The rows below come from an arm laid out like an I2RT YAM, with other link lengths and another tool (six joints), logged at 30 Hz.
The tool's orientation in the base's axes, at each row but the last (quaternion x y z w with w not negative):
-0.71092, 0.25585, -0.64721, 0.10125
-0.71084, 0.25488, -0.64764, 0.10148
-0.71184, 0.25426, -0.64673, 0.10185
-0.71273, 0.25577, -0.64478, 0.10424
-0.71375, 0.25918, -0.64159, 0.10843
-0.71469, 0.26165, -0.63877, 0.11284
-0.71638, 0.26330, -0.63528, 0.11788
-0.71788, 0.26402, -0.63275, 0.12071
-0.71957, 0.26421, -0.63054, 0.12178
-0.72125, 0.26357, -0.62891, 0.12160
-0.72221, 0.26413, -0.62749, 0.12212
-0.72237, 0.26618, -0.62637, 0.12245
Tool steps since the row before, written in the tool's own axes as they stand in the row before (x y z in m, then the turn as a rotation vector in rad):
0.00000, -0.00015, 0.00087, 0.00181, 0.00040, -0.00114
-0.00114, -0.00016, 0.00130, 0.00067, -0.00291, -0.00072
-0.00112, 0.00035, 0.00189, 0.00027, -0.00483, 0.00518
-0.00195, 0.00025, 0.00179, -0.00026, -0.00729, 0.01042
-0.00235, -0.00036, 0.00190, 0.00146, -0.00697, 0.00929
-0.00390, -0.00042, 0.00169, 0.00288, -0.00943, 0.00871
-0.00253, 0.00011, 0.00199, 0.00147, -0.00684, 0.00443
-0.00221, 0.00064, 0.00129, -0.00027, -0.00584, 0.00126
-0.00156, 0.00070, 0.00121, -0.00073, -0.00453, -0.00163
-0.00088, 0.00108, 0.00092, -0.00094, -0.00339, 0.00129
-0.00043, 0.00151, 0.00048, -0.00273, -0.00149, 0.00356
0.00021, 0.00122, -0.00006, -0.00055, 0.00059, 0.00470
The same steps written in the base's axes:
0.00088, -0.00004, -0.00005, -0.00114, -0.00102, 0.00154
0.00127, 0.00046, -0.00110, -0.00001, 0.00227, 0.00206
0.00172, -0.00009, -0.00141, 0.00616, 0.00302, 0.00178
0.00161, 0.00044, -0.00207, 0.01180, 0.00442, 0.00173
0.00183, 0.00116, -0.00214, 0.01070, 0.00347, 0.00323
0.00156, 0.00208, -0.00339, 0.01077, 0.00490, 0.00575
0.00177, 0.00091, -0.00253, 0.00594, 0.00419, 0.00396
0.00098, 0.00044, -0.00241, 0.00253, 0.00480, 0.00252
0.00092, 0.00006, -0.00188, -0.00060, 0.00441, 0.00197
0.00059, -0.00057, -0.00145, 0.00196, 0.00312, 0.00069
0.00009, -0.00110, -0.00122, 0.00360, 0.00215, -0.00219
-0.00032, -0.00111, -0.00044, 0.00438, -0.00093, -0.00163

